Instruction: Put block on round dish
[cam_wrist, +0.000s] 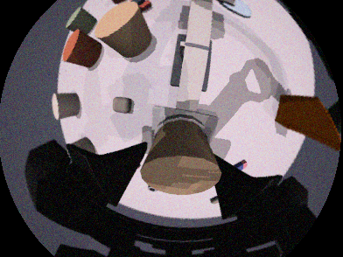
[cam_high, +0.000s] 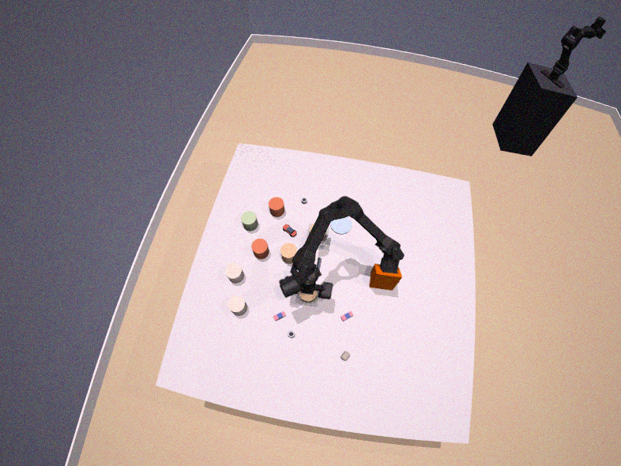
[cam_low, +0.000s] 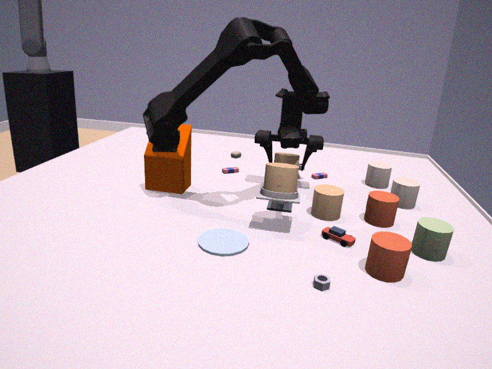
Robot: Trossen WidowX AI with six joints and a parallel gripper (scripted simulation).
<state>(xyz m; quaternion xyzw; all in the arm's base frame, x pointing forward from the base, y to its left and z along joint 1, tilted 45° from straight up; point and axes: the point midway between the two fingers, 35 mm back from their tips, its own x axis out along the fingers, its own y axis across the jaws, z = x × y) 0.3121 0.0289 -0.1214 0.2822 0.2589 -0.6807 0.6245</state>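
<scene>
Right now my gripper tip is 1 cm above the grey block. From my gripper tip the other things lie so: pale blue round dish 36 cm to the right, 12 cm behind, 5 cm below; toy car 30 cm to the right, 12 cm ahead, 4 cm below; balance 14 cm to the right, 1 cm below, 1 cm behind.
</scene>
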